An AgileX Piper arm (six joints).
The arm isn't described. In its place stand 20 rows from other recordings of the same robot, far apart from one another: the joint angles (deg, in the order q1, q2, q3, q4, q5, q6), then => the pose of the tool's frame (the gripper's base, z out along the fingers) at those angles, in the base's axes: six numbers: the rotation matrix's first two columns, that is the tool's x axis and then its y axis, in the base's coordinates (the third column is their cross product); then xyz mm.
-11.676, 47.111, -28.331, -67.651, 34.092, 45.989 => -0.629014 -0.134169 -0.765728 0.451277 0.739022 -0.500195 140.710 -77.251 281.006
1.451, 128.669, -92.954, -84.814, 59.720, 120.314 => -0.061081 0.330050 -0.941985 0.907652 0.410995 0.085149 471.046 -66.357 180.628
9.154, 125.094, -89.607, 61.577, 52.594, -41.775 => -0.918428 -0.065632 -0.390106 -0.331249 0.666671 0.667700 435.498 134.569 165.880
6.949, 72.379, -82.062, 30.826, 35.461, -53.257 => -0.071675 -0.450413 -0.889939 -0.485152 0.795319 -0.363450 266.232 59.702 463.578
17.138, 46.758, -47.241, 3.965, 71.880, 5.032 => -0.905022 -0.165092 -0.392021 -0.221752 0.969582 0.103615 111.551 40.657 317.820
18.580, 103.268, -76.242, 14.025, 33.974, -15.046 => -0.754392 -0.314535 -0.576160 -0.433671 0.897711 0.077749 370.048 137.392 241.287
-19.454, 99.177, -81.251, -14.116, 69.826, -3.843 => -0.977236 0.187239 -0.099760 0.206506 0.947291 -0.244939 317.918 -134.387 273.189
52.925, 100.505, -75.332, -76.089, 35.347, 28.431 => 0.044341 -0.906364 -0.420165 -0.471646 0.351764 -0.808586 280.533 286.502 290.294
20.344, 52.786, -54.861, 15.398, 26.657, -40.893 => -0.063269 -0.505281 -0.860632 -0.538730 0.743214 -0.396740 175.926 76.792 394.890
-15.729, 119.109, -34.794, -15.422, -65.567, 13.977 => -0.234937 0.197169 -0.951803 0.068568 0.980133 0.186113 318.475 -66.804 86.432
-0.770, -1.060, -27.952, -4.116, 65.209, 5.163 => -0.512074 0.066671 -0.856350 0.100033 0.994828 0.017635 -9.864 -5.798 267.893
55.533, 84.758, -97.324, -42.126, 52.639, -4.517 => 0.022779 -0.787035 -0.616487 -0.496677 0.526255 -0.690193 217.655 231.353 469.889
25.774, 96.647, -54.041, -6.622, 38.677, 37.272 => -0.962698 0.123613 -0.240690 0.110224 0.991552 0.068371 277.426 126.675 175.317
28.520, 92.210, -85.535, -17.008, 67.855, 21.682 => -0.887099 -0.196577 -0.417627 -0.146751 0.977948 -0.148599 304.091 137.186 336.761
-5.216, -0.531, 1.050, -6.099, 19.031, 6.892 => -0.246076 0.042151 -0.968334 0.129118 0.991575 0.010351 53.079 -8.011 177.790
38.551, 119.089, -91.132, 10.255, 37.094, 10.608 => -0.852130 -0.268947 -0.448935 -0.409066 0.877346 0.250856 350.736 291.992 195.388
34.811, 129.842, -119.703, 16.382, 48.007, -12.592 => -0.629500 -0.468141 -0.620141 -0.680543 0.717335 0.149301 413.678 310.865 244.427
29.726, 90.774, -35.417, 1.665, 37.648, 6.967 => -0.930339 -0.365300 -0.032033 -0.366068 0.930314 0.022588 192.423 111.732 134.853
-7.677, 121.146, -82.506, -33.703, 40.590, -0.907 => -0.936783 -0.312144 -0.158128 -0.208386 0.860703 -0.464505 422.037 -90.040 144.809
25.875, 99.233, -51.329, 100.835, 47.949, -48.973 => -0.974815 0.164733 -0.150332 -0.078791 0.376221 0.923174 272.766 206.063 208.742
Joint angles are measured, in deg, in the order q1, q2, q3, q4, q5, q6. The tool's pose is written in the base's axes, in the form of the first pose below.
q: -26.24 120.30 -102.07 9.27 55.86 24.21
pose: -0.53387 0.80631 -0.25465 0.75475 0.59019 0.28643 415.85 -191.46 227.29
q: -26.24 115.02 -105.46 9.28 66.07 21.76
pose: -0.59266 0.76777 -0.24347 0.71878 0.64055 0.27027 397.36 -180.91 279.77
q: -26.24 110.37 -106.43 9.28 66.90 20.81
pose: -0.58487 0.74514 -0.32045 0.68623 0.66519 0.29428 384.50 -174.48 318.97
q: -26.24 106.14 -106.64 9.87 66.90 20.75
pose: -0.56000 0.73531 -0.38173 0.66222 0.67415 0.32709 370.98 -166.87 350.77
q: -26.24 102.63 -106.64 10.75 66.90 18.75
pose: -0.55852 0.70465 -0.43763 0.62065 0.70503 0.34310 358.31 -159.22 375.46
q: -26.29 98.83 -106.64 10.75 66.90 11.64
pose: -0.60054 0.59771 -0.53113 0.53014 0.79489 0.29511 342.40 -151.74 400.87
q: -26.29 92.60 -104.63 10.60 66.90 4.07
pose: -0.62620 0.46746 -0.62398 0.43260 0.87415 0.22073 314.29 -138.09 429.59
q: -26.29 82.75 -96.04 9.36 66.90 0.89
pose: -0.63972 0.40428 -0.65370 0.40125 0.90106 0.16460 269.32 -117.87 440.35
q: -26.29 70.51 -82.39 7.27 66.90 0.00
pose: -0.66588 0.38433 -0.63945 0.40642 0.90563 0.12110 214.51 -94.15 426.85
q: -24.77 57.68 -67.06 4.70 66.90 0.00
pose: -0.70742 0.36183 -0.60716 0.39910 0.91347 0.07937 161.22 -66.84 393.91
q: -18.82 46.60 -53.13 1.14 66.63 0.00
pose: -0.77381 0.27206 -0.57202 0.31877 0.94763 0.01949 121.11 -39.52 351.74
